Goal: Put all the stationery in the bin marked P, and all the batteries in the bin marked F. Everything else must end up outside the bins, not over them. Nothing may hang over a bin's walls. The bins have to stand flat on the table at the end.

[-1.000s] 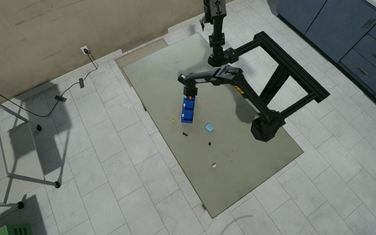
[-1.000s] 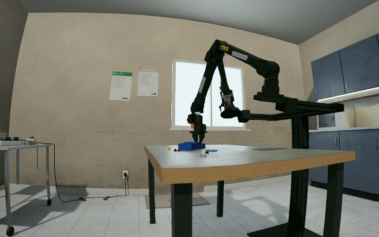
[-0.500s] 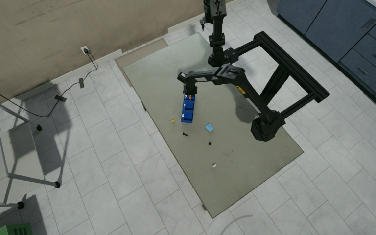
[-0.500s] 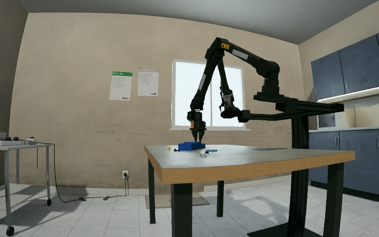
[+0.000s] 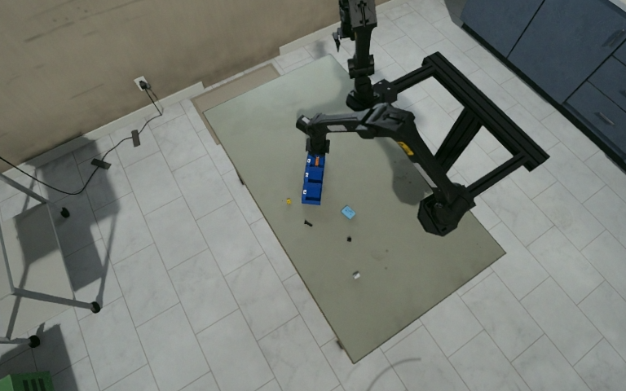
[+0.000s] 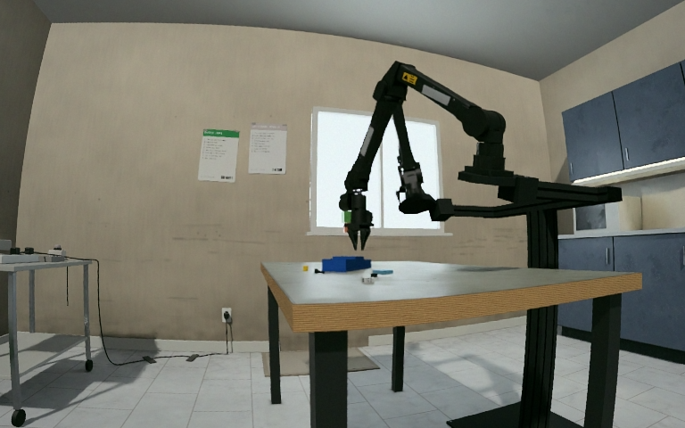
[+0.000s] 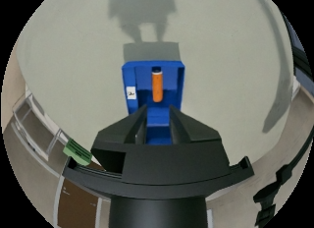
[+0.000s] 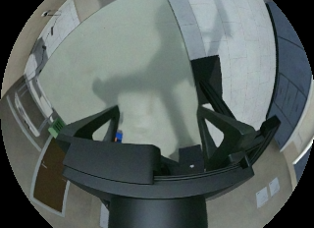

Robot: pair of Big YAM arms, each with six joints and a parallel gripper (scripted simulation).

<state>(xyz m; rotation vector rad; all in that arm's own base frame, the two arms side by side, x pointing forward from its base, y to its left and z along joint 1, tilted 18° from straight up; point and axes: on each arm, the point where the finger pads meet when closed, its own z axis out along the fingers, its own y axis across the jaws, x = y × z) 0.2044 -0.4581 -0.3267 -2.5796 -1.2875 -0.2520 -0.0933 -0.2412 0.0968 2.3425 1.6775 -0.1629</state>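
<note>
Now: left hand 20 mm past the light blue pad, 290 mm to the right of it and 70 mm above it. The rest, counted from my left hand: yellow piece (200 mm ahead, 130 mm to the left, 70 mm below); orange battery (60 mm below); blue three-compartment bin row (50 mm ahead, 70 mm to the left, 60 mm below).
</note>
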